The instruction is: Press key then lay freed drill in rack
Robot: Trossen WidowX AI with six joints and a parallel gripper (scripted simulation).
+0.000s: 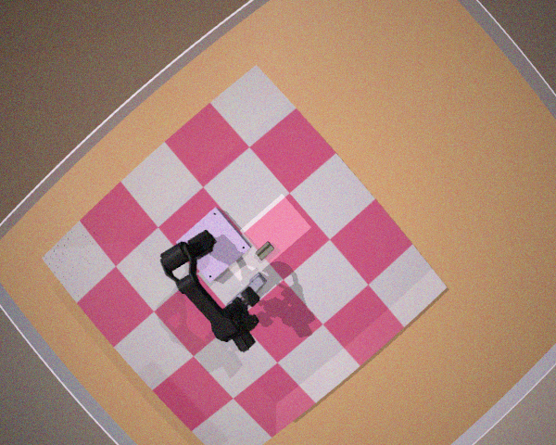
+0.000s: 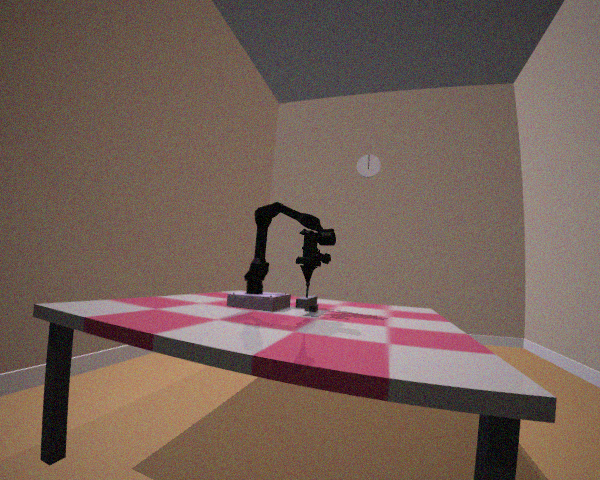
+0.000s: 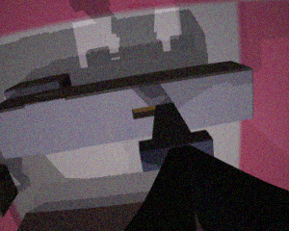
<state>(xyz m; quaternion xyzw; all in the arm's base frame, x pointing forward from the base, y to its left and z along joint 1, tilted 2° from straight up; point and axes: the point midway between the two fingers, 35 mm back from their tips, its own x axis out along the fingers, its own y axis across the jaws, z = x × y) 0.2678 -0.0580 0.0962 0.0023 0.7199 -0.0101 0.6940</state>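
Now: gripper tip 3 cm above the dark key. Round my gripper tip: olive piece 7 cm behind, 20 cm to the left, 11 cm below.
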